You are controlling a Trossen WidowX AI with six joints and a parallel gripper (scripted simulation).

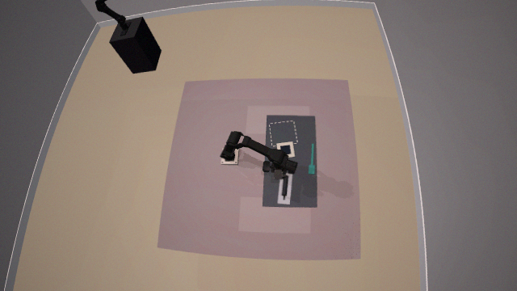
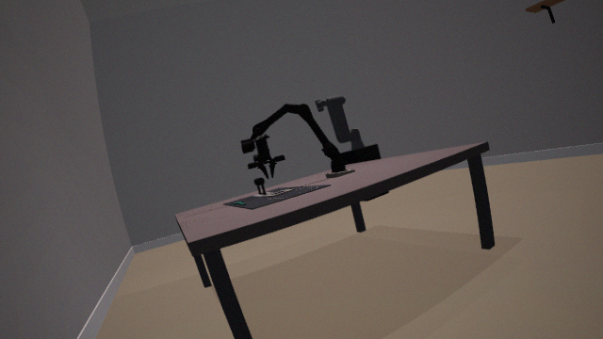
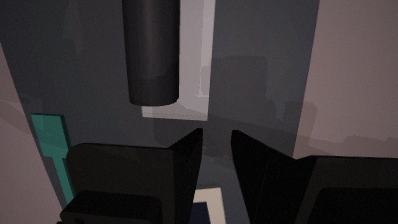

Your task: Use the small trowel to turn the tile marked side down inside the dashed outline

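Now: the dark mat 70 mm ahead of my gripper tip, 110 mm to the left of it and 90 mm below it. From my gripper tip the other things lie so: tile: 40 mm ahead, 170 mm to the left, 70 mm below; then teal long-handled tool: 210 mm ahead, 80 mm to the left, 70 mm below.
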